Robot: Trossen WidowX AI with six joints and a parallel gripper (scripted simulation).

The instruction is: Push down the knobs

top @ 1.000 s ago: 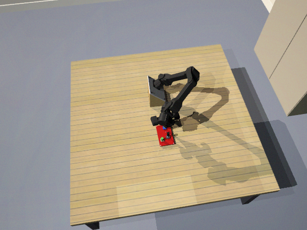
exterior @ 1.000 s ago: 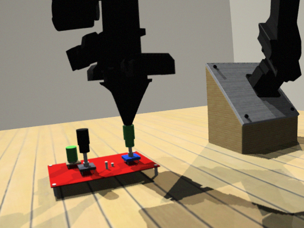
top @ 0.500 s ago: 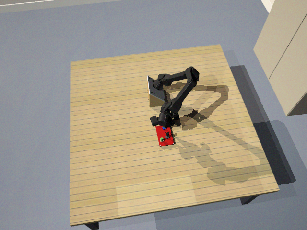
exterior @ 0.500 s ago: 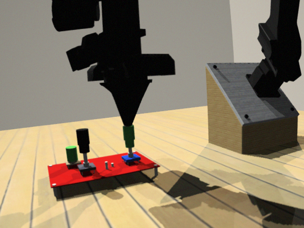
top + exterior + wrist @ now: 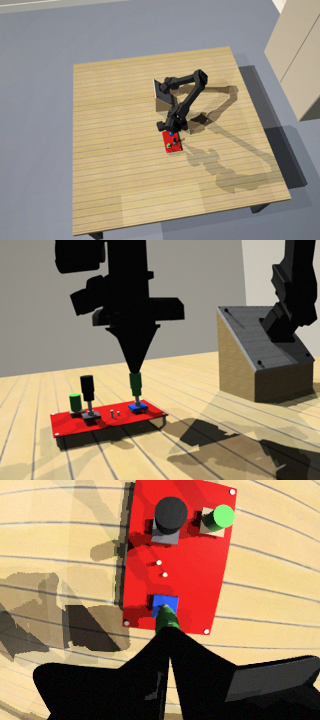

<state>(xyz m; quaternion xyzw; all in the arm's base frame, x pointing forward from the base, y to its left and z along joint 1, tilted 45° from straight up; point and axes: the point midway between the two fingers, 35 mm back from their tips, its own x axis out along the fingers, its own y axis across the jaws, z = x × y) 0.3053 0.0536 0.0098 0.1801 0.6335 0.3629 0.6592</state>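
Right now the green knob is 10 mm below my gripper tip. From my gripper tip the other things lie so: black knob (70 mm ahead, 20 mm to the left, 10 mm below).
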